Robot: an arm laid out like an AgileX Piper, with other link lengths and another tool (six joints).
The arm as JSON. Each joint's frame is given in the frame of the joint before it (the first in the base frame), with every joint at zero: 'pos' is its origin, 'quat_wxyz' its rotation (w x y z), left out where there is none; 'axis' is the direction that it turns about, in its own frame. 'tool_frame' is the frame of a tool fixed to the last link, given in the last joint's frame.
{
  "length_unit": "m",
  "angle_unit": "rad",
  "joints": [
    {
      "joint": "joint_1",
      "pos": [
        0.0,
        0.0,
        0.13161
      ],
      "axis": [
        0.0,
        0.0,
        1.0
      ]
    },
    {
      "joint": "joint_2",
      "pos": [
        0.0,
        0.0,
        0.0
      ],
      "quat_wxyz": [
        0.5,
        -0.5,
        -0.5,
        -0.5
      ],
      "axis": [
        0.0,
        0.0,
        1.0
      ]
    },
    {
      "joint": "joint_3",
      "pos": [
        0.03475,
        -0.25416,
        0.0
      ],
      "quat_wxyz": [
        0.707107,
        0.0,
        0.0,
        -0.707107
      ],
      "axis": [
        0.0,
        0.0,
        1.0
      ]
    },
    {
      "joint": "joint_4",
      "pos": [
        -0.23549,
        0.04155,
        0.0
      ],
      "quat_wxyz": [
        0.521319,
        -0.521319,
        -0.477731,
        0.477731
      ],
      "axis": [
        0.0,
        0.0,
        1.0
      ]
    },
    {
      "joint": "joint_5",
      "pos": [
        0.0,
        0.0,
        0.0
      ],
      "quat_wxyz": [
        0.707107,
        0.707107,
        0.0,
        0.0
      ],
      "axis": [
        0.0,
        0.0,
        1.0
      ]
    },
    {
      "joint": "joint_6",
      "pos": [
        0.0,
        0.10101,
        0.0
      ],
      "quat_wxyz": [
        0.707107,
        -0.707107,
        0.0,
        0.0
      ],
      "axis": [
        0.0,
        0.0,
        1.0
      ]
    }
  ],
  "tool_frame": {
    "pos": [
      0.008,
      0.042,
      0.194
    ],
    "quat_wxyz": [
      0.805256,
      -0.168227,
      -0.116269,
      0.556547
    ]
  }
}
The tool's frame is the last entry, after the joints.
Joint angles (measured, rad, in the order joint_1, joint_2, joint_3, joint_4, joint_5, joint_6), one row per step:
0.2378 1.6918 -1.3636 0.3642 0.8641 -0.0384
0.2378 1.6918 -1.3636 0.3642 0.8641 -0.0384
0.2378 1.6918 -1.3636 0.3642 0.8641 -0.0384
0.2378 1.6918 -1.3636 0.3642 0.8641 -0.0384
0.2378 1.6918 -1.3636 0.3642 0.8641 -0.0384
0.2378 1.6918 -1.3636 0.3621 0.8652 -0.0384
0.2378 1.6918 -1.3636 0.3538 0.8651 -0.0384
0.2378 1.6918 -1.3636 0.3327 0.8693 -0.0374
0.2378 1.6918 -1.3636 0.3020 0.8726 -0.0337
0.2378 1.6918 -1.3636 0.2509 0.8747 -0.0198
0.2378 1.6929 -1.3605 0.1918 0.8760 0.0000
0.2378 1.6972 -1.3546 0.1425 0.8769 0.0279
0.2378 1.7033 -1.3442 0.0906 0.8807 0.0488
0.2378 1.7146 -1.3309 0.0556 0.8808 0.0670
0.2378 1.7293 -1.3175 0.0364 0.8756 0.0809
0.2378 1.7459 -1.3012 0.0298 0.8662 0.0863
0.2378 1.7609 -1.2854 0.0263 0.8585 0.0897
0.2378 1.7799 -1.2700 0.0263 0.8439 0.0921
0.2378 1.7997 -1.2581 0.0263 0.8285 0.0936
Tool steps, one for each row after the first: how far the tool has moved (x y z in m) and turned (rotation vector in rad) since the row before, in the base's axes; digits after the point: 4 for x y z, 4 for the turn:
0.0000 0.0000 0.0000 0.0000 0.0000 0.0000
0.0000 0.0000 0.0000 0.0000 0.0000 0.0000
0.0000 0.0000 0.0000 0.0000 0.0000 0.0000
0.0000 0.0000 0.0000 0.0000 0.0000 0.0000
-0.0002 -0.0004 -0.0002 -0.0021 0.0005 0.0009
0.0004 -0.0018 -0.0003 -0.0078 -0.0020 0.0019
-0.0002 -0.0045 -0.0013 -0.0201 -0.0005 0.0056
0.0004 -0.0067 -0.0014 -0.0281 -0.0027 0.0051
0.0014 -0.0113 -0.0015 -0.0432 -0.0054 0.0007
0.0010 -0.0134 -0.0026 -0.0493 -0.0029 -0.0029
-0.0006 -0.0116 -0.0045 -0.0381 0.0058 -0.0125
-0.0023 -0.0126 -0.0065 -0.0453 0.0118 -0.0050
-0.0035 -0.0091 -0.0090 -0.0317 0.0188 -0.0069
-0.0033 -0.0054 -0.0099 -0.0183 0.0196 -0.0072
-0.0040 -0.0026 -0.0113 -0.0099 0.0219 -0.0031
-0.0046 -0.0020 -0.0105 -0.0076 0.0220 -0.0021
-0.0035 -0.0009 -0.0113 -0.0041 0.0194 -0.0026
-0.0024 -0.0007 -0.0104 -0.0036 0.0159 -0.0018

